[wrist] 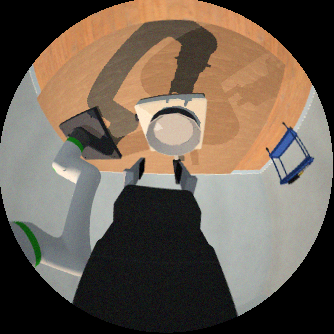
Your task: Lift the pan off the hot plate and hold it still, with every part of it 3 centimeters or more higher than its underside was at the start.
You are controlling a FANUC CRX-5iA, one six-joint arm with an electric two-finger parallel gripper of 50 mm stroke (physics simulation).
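Places are measured from the arm's base along level axes (x back, y right, z up), in centimetres.
Pixels of known places: gripper, fingertip midpoint: (160,165); arm's base at its link origin: (80,136).
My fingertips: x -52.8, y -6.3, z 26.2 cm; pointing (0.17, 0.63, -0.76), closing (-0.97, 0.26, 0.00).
Note:
Ahead of a thing's pixels: the offset from my fingertips to its middle. "*": to the spot under its first point. Level surfaces: height alone.
The pan {dx -1.2, dy +20.1, dz -17.6 cm} (173,132), round and grey with a pale inside, stands on the hot plate {* dx -10.2, dy +1.3, dz -22.7 cm} (198,107), a cream square box, in the upper middle of the wrist view. A small light and dark piece shows below the pan's near rim, close to the right finger; whether it is the pan's handle I cannot tell, as the finger partly covers that spot. My gripper (160,165) is open, its two fingers wide apart with nothing between them. In the view it is below the pan and the hot plate, and the fingers appear apart from the pan.
The wooden table {dz -28.9 cm} (257,125) bears the hot plate and the arm's dark base plate (111,134) at the left. The arm's grey links (82,200) show at the lower left. A blue cart (284,144) stands beyond the table at the right. The arm's shadow crosses the table.

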